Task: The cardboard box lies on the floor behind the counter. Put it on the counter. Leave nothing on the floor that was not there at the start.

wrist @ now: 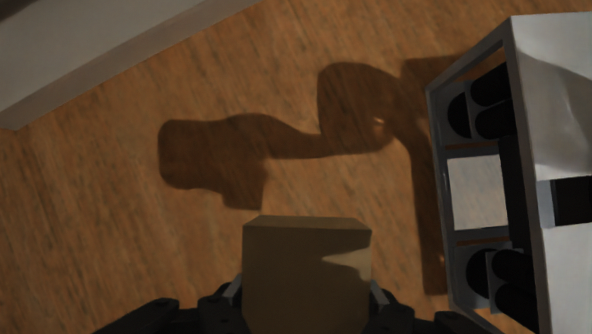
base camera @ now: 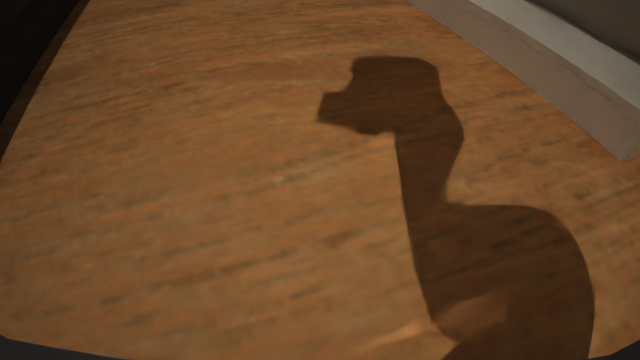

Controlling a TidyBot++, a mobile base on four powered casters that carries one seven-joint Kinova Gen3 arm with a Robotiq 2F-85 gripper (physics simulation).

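Frame: origin at the arm's base, x back, y right, z up, level; millimetres.
Seen in the pictures: gripper, fingertip midpoint: (wrist: 305, 294).
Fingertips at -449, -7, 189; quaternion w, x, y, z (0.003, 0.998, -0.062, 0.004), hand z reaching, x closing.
Note:
A point is followed by its place in that frame, as x, y, z.
The cardboard box (wrist: 306, 280) @(-447, 9, 214) is a plain tan block at the bottom middle of the wrist view. My gripper (wrist: 305, 294) @(-449, -7, 189) is shut on it, with one fingertip against its left side and one against its right side. The box is held up above the wooden floor. The gripper and the box do not show in the base camera view, where the arm's shadow falls across the floor. The counter top cannot be made out in either view.
The wooden floor (base camera: 200, 200) @(-388, -150, -397) (wrist: 100, 250) @(-1004, -73, -397) spreads below. A pale ledge-like base (base camera: 550, 85) @(-700, 490, -364) (wrist: 100, 60) @(-920, 404, -313) runs along the right in the base view and upper left in the wrist view. My mobile base (wrist: 565, 125) @(-101, 97, -14) is at the right of the wrist view. A dark surface (base camera: 25, 40) @(-808, -716, -332) borders the floor's left.

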